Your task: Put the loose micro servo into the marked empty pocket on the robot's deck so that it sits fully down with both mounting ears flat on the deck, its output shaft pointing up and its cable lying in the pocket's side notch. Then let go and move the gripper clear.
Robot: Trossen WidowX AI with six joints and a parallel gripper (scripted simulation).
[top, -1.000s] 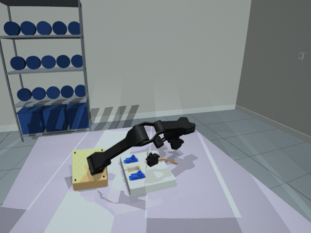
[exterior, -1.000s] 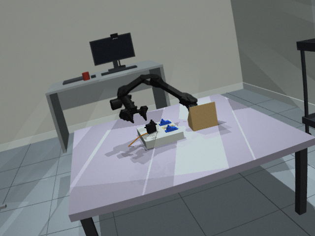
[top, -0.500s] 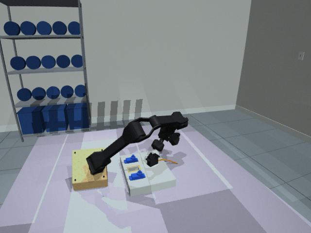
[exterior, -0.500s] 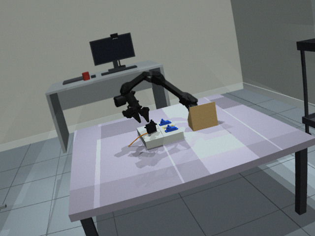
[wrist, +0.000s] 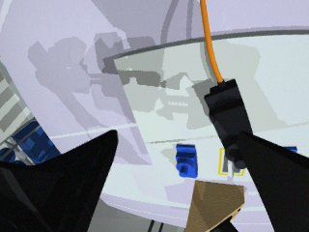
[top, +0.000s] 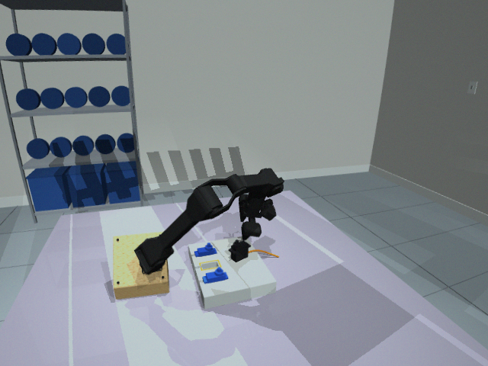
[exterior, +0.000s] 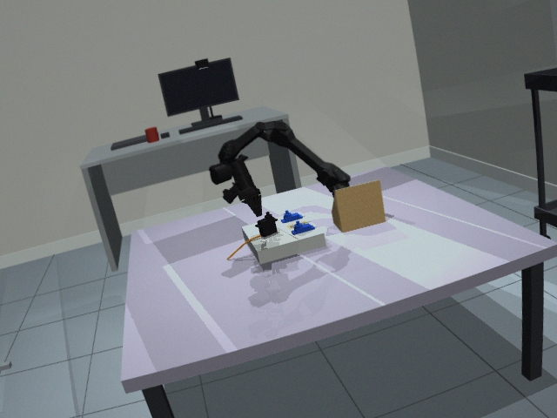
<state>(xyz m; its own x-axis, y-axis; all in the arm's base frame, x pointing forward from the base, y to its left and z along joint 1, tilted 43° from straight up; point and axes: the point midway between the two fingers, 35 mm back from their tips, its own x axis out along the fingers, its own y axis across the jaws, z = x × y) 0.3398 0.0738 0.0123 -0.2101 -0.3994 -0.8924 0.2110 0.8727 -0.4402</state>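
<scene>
Right now the deck block is 11 cm below my gripper tip, 5 cm to the right of it and 3 cm behind it.
</scene>
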